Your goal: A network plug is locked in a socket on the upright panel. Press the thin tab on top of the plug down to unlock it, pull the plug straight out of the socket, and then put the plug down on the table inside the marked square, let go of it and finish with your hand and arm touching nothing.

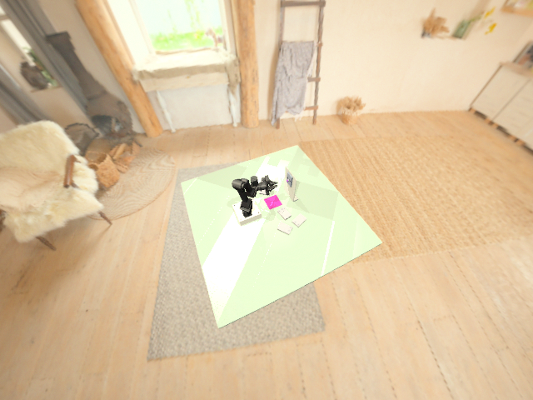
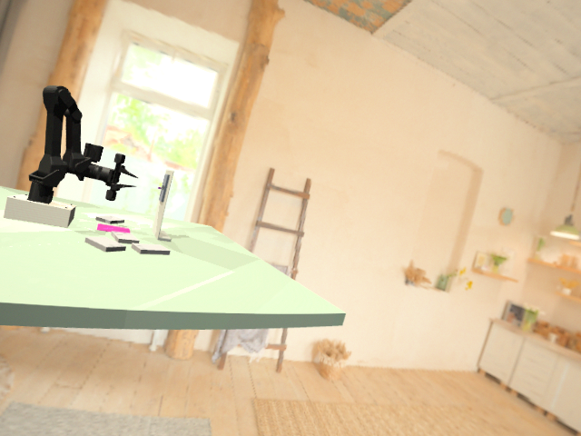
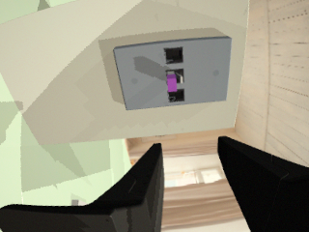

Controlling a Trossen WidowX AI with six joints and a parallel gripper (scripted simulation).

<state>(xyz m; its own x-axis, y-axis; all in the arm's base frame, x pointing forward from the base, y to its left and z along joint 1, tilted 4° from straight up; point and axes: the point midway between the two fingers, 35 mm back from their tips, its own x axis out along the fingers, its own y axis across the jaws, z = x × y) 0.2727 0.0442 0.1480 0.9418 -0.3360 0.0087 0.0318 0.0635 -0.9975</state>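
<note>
Now: the plug 10 cm ahead of my gripper tip and 1 cm to the right of it. Also, from my gripper tip: upright panel 12 cm ahead, 1 cm to the right, 7 cm below; then magenta marked square 5 cm behind, 1 cm to the right, 20 cm below.
</note>
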